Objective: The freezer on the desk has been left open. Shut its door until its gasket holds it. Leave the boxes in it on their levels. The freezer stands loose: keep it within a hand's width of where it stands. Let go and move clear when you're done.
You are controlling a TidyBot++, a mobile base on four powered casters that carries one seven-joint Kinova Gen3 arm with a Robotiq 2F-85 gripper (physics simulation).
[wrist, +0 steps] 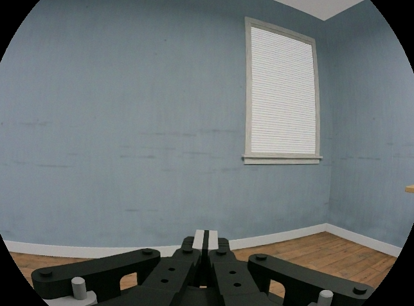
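Note:
My gripper (206,243) is shut at the bottom middle of the wrist view, its two pale fingertips together with nothing between them. The freezer, its door and the boxes do not show in this view, so how the door stands cannot be seen. A small light-wood edge (410,189) shows at the far right; it may be part of the desk, but too little shows to be sure. My gripper touches nothing in view.
A blue wall (125,100) spans the view. A window with a white blind (282,92) is right of the middle. A white baseboard (280,239) runs along the wall's foot, above the wooden floor (320,250). A room corner is at the right.

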